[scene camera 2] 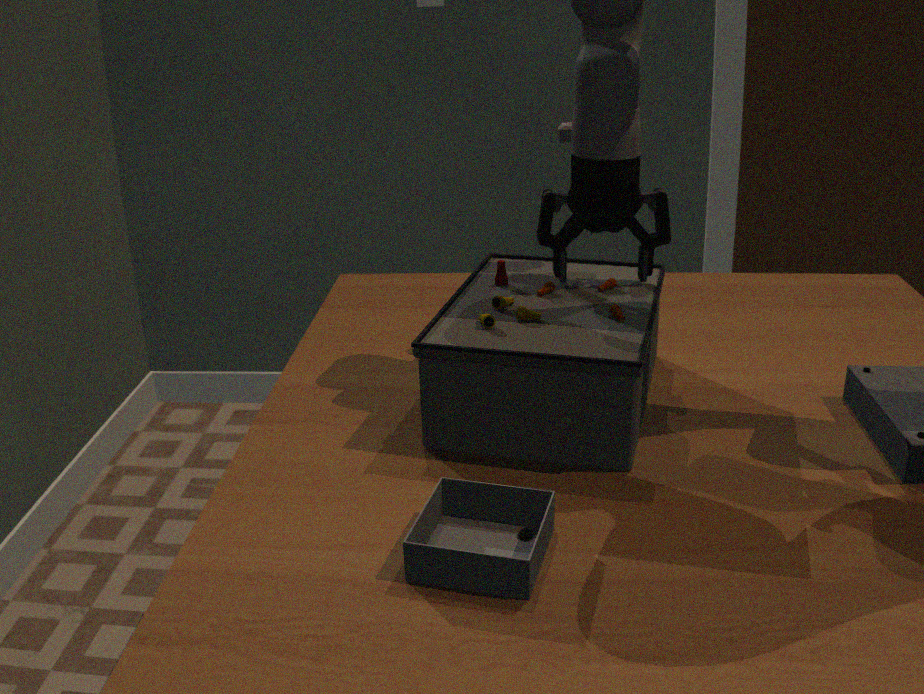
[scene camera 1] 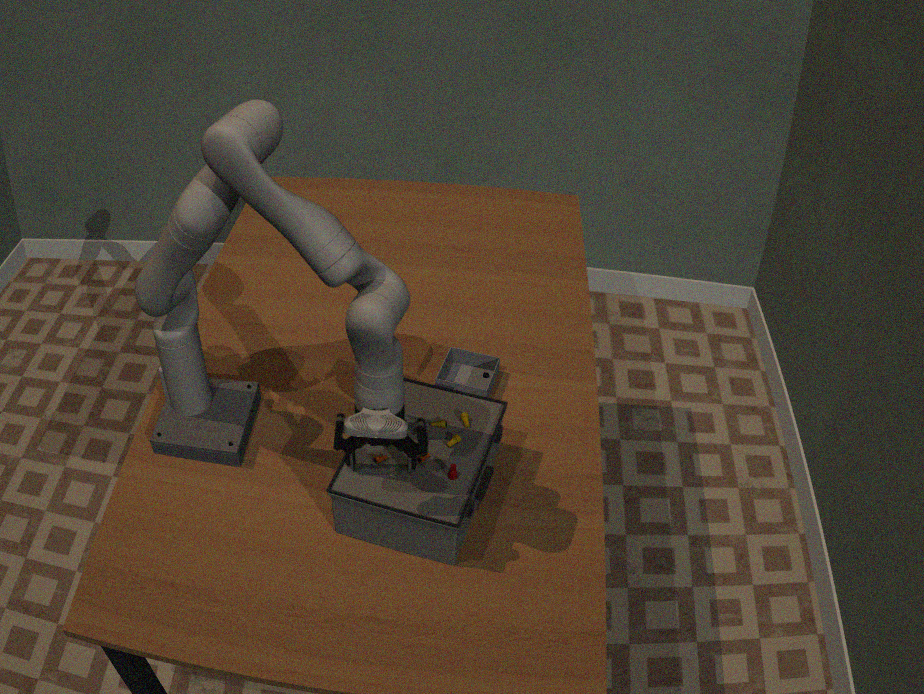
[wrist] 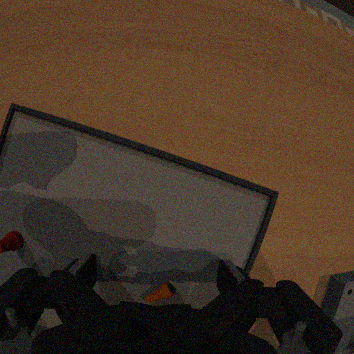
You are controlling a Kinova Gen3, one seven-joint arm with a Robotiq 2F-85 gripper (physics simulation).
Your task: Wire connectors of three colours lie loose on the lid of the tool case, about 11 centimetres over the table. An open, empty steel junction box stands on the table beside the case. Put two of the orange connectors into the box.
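Places are measured from the arm's base along level axes (x back, y right, z up), in centimetres.
Pixels of known places: gripper, fingertip midpoint: (scene camera 2: 602, 280) (scene camera 1: 381, 467) (wrist: 156, 271); arm's base, link origin: (scene camera 1: 191, 399).
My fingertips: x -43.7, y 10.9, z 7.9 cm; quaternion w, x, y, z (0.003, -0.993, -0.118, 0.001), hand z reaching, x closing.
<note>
For each thing: its top centre in the pictures, then the offset to it from my fingertips. "pt": a spot on its surface instead.
- second orange connector, top centre: (scene camera 2: 545, 283) (scene camera 1: 423, 454) dx -6.0, dy -4.3, dz +0.7 cm
- third orange connector, top centre: (scene camera 2: 618, 307) dx +2.6, dy -10.5, dz +0.7 cm
- steel junction box, top centre: (scene camera 2: 482, 515) (scene camera 1: 468, 368) dx -5.8, dy -37.3, dz -8.0 cm
- tool case, top centre: (wrist: 74, 320) (scene camera 2: 548, 298) (scene camera 1: 423, 445) dx -5.2, dy -6.9, dz -0.1 cm
- red connector, top centre: (scene camera 2: 501, 261) (scene camera 1: 453, 465) dx -11.4, dy -1.9, dz +2.3 cm
- raised dark rim, surface spot: (wrist: 175, 160) pt dx -0.9, dy +7.6, dz -0.1 cm
My gripper (scene camera 1: 382, 466) (scene camera 2: 603, 279) (wrist: 156, 271) is open and empty, its fingertips close above the lid, one on either side of an orange connector (scene camera 1: 380, 457) (scene camera 2: 607, 284) (wrist: 160, 293) that lies on its side. A second orange connector (scene camera 1: 424, 457) (scene camera 2: 546, 288) lies outside the fingers, towards the red one. A third orange connector (scene camera 2: 616, 312) lies nearer the box end of the lid; the gripper hides it in scene camera 1. The steel junction box (scene camera 1: 475, 357) (scene camera 2: 466, 569) stands open on the table beside the tool case (scene camera 1: 395, 526) (scene camera 2: 522, 410), with no connector inside.
A red connector (scene camera 1: 452, 472) (scene camera 2: 501, 273) (wrist: 11, 241) stands upright on the lid. Yellow connectors (scene camera 1: 454, 440) (scene camera 2: 528, 315) lie nearer the box end. The lid has a raised dark rim (wrist: 175, 160). The arm's base (scene camera 1: 201, 440) (scene camera 2: 881, 425) is across the table from the case.
</note>
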